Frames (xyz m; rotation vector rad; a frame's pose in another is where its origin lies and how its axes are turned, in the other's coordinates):
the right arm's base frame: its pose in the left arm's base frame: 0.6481 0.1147 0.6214 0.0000 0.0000 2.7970
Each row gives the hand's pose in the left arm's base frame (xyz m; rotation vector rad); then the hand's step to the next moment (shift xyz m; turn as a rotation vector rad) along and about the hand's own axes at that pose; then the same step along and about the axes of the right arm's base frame.
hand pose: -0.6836 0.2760 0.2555 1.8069 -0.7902 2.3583
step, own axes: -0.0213 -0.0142 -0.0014 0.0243 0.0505 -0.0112
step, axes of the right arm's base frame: -0.0036 -0.0206 -0.0148 0.0180 0.0542 0.0024
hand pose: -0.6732 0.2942 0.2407 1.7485 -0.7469 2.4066
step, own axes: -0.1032 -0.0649 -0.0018 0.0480 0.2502 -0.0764
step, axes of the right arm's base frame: -0.0257 -0.0946 -0.0725 0.0908 0.2429 -0.0589
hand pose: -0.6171 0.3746 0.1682 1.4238 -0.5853 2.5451
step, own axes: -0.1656 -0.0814 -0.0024 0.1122 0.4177 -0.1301
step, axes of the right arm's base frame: -0.0784 -0.1157 -0.1205 0.1694 0.4124 -0.0724
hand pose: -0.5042 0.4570 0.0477 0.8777 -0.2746 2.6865
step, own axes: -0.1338 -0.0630 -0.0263 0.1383 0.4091 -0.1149
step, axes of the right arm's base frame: -0.0912 -0.0713 -0.0958 0.1811 0.4062 -0.0439
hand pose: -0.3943 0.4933 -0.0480 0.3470 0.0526 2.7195
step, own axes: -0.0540 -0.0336 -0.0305 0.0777 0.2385 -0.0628
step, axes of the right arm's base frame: -0.0467 -0.0276 -0.0450 0.1017 0.2367 -0.0222
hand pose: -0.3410 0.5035 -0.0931 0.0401 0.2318 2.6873
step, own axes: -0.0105 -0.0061 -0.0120 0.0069 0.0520 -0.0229
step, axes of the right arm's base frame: -0.0110 -0.0029 -0.0128 0.0123 0.0542 -0.0138
